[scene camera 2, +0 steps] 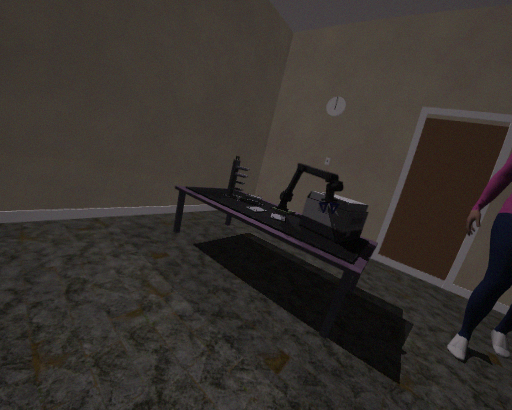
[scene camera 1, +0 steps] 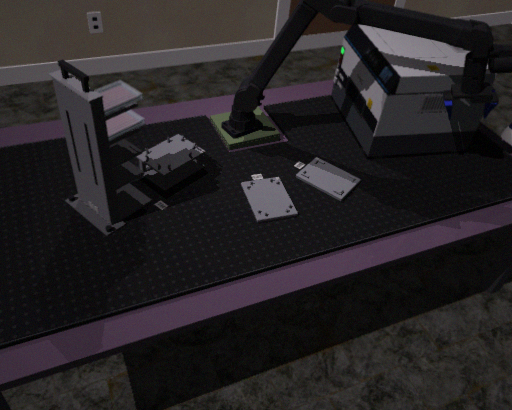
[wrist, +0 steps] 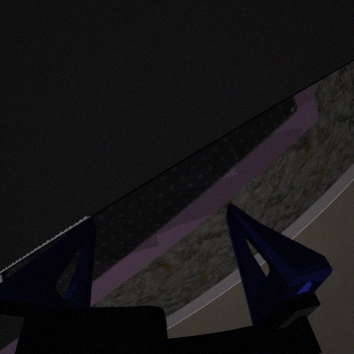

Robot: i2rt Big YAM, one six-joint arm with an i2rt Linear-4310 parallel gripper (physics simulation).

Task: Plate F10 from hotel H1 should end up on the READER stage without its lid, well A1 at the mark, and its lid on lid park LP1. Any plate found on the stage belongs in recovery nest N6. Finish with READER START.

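Frame: origin at the arm's base, x ahead, y left, z up, level; metres.
Where they show: gripper, fingertip midpoint: (scene camera 2: 327,213) (scene camera 1: 466,118) (wrist: 159,216); arm's base at its link origin: (scene camera 2: 281,209) (scene camera 1: 242,127).
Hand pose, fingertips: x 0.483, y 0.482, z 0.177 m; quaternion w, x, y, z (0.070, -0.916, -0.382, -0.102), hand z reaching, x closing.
Things, the pixels of their top centre, and the offset from my fingertips. "pt": a spot on its surface instead.
- dark reader at its top centre: (scene camera 1: 419,45) (scene camera 2: 340,197) dx -0.264, dy +0.033, dz +0.110 m
- raised rim at a spot on its surface: (scene camera 1: 327,179) pt dx -0.129, dy -0.400, dz -0.176 m
- raised grey platform with pegs, top centre: (scene camera 1: 171,148) (scene camera 2: 254,195) dx -0.408, dy -0.784, dz -0.112 m
My gripper (scene camera 1: 470,111) (scene camera 2: 329,211) (wrist: 159,216) is open and empty, with its blue fingers spread. It hangs beside the near right side of the white and dark reader (scene camera 1: 385,100) (scene camera 2: 353,212). A green light shows on the reader; its stage does not show. The grey plate hotel (scene camera 1: 82,150) (scene camera 2: 233,177) stands at the left. Two pinkish plates, an upper one (scene camera 1: 120,96) and a lower one (scene camera 1: 124,124), sit level behind its upright. Two flat light-grey pads, one with pegs (scene camera 1: 269,198) and one with a raised rim (scene camera 1: 327,179), lie mid-table. Their labels are unreadable.
A raised grey platform with pegs (scene camera 1: 172,155) stands right of the hotel. The arm's base is on a green plate (scene camera 1: 255,140). The table's purple edge (scene camera 1: 200,300) (wrist: 200,205) runs along the front in scene camera 1. A person (scene camera 2: 492,260) stands right of the table.
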